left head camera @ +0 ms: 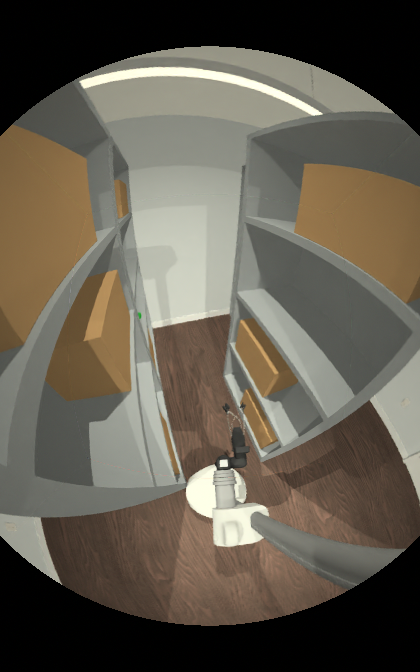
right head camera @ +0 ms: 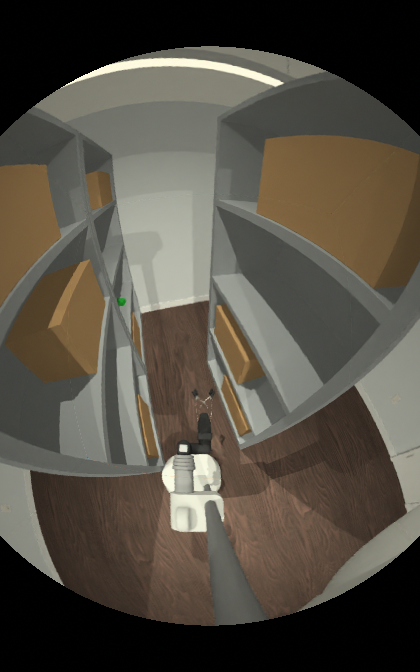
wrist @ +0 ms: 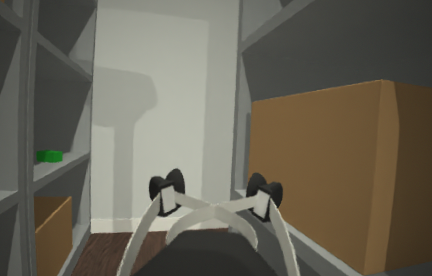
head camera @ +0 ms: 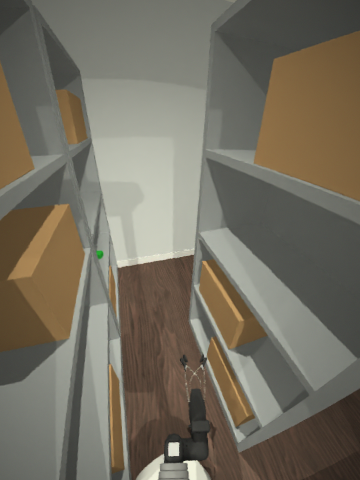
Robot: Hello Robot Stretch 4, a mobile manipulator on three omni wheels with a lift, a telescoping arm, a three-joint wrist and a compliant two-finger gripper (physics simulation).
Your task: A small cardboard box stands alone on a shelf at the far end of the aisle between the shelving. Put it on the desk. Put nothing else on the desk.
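Frame: origin at the robot's base, x ahead, y left, z up, level; centimetres.
Where they show: gripper, fingertip midpoint: (wrist: 216, 186) (head camera: 193, 354).
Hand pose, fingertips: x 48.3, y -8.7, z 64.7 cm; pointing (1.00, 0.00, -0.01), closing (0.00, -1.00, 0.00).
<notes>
After its pixels a point has its place.
A small green box-shaped thing (head camera: 99, 254) @(x 134.4, y 65.4, z 54.8 cm) (left head camera: 139, 315) (right head camera: 121, 302) (wrist: 49, 156) @(x 133.4, y 66.7, z 53.3 cm) sits alone on a middle shelf at the far end of the left shelving. A brown cardboard box (head camera: 72, 116) @(x 130.3, y 58.9, z 156.4 cm) (left head camera: 121, 199) (right head camera: 99, 190) stands on a higher shelf of that far left unit. I cannot tell its true size. My gripper (head camera: 194, 360) @(x 48.3, y -8.7, z 64.7 cm) (left head camera: 235, 407) (right head camera: 204, 393) (wrist: 216, 186) @(x 48.3, y -8.7, z 64.7 cm) is open and empty, pointing down the aisle. It is well short of the green thing, which is ahead and to its left. The desk does not show.
Left shelving (head camera: 76, 185) @(x 93.8, y 46.4, z 127.4 cm) and right shelving (head camera: 280, 175) @(x 57.6, y -27.5, z 141.9 cm) flank the narrow aisle. Large cardboard boxes stand on both sides, one (head camera: 45, 280) @(x 42.9, y 34.0, z 117.9 cm) at the left and one (wrist: 320, 170) @(x 67.8, y -26.5, z 63.6 cm) close to the right of the gripper. A pale wall (head camera: 150, 200) @(x 195.7, y 26.6, z 80.4 cm) closes the far end.
</notes>
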